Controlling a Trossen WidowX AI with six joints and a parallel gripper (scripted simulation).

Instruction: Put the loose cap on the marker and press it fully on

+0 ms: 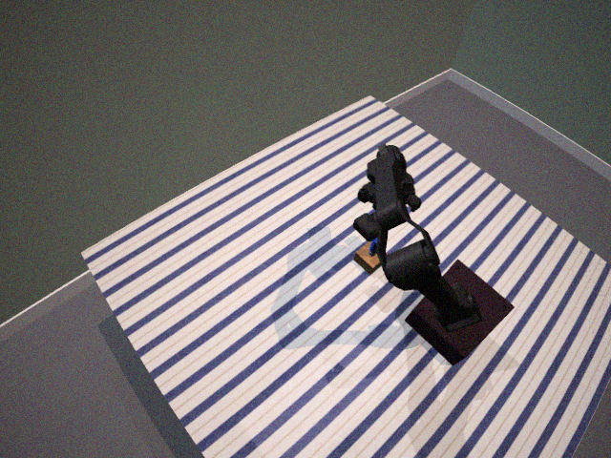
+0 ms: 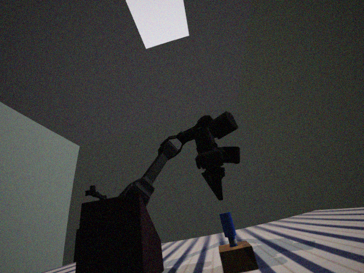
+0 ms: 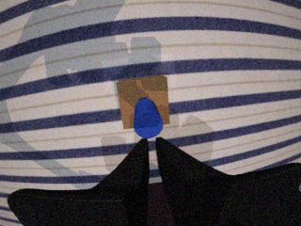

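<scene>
The blue cap is 60 mm below my gripper tip. From my gripper tip the other things lie so: brown holder block (120 mm below).
</scene>
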